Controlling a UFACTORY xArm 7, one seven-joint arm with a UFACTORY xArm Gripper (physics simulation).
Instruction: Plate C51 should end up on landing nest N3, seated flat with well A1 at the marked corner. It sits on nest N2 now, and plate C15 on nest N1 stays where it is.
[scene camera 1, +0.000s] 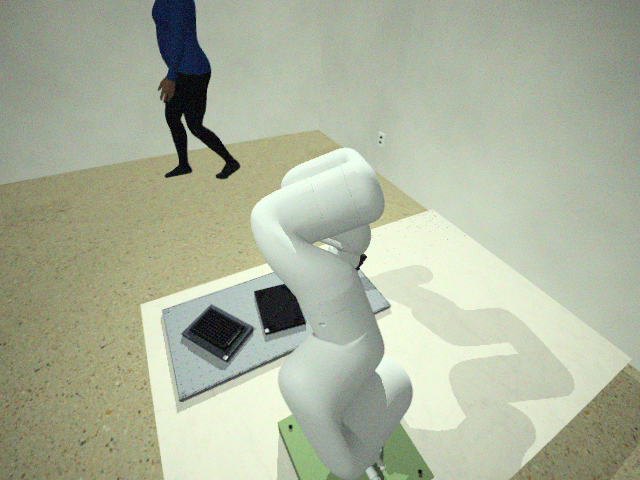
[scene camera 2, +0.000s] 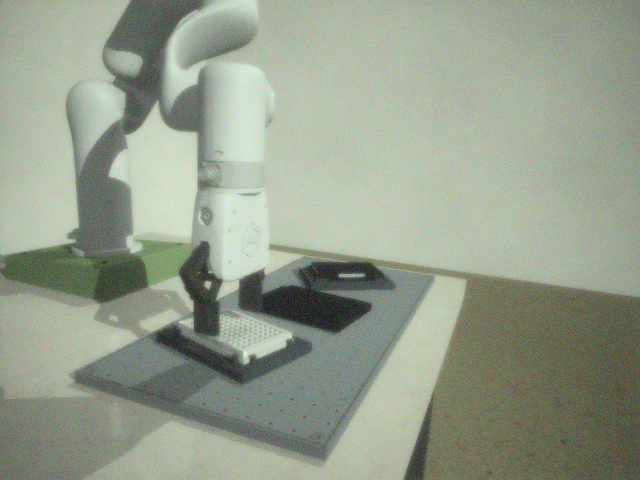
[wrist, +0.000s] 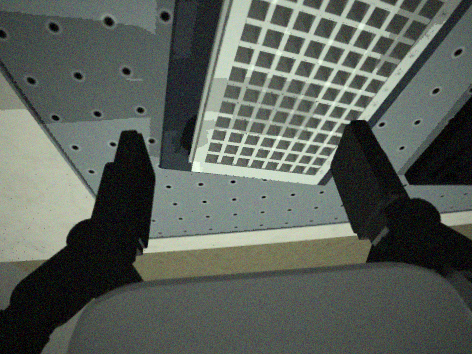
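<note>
There's a flat black nest (scene camera 2: 326, 311) here, and I can see the flat black nest (scene camera 1: 279, 309) from the other camera too. As for my gripper (scene camera 2: 230, 321), it's open and holds nothing, and the wrist view also shows my gripper (wrist: 245, 148).
</note>
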